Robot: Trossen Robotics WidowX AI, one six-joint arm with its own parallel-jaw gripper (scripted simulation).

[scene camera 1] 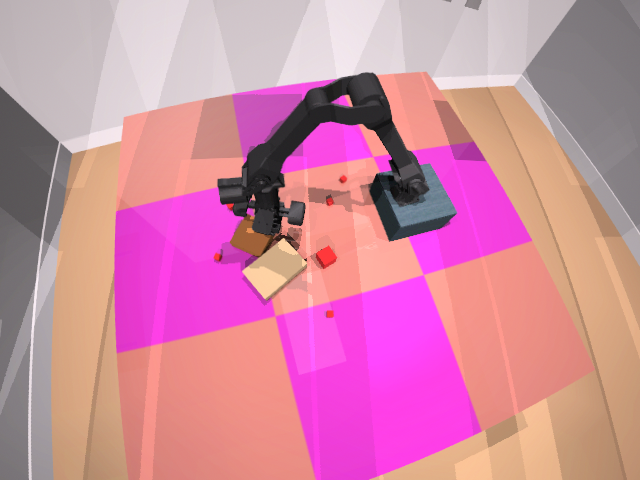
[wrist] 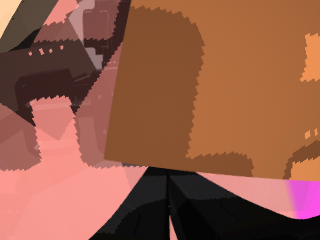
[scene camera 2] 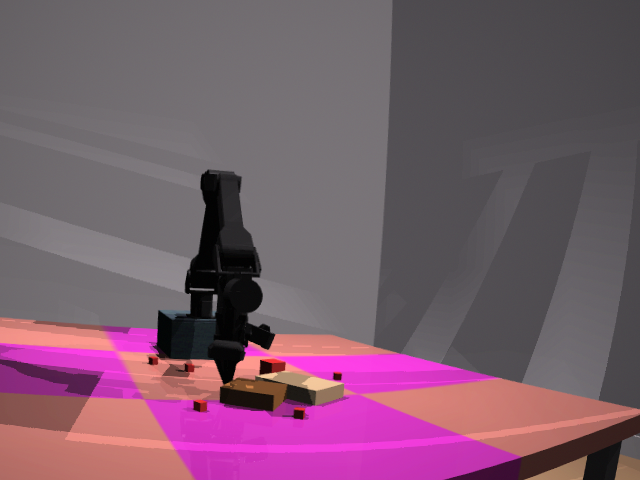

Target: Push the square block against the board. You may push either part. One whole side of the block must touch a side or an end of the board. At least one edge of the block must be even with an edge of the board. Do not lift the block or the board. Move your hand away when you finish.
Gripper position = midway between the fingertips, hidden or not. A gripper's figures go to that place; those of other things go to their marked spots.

Labels:
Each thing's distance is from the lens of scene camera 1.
gripper [scene camera 1: 272, 222]: 80 cm
square brown block [scene camera 1: 245, 238]: 76 cm

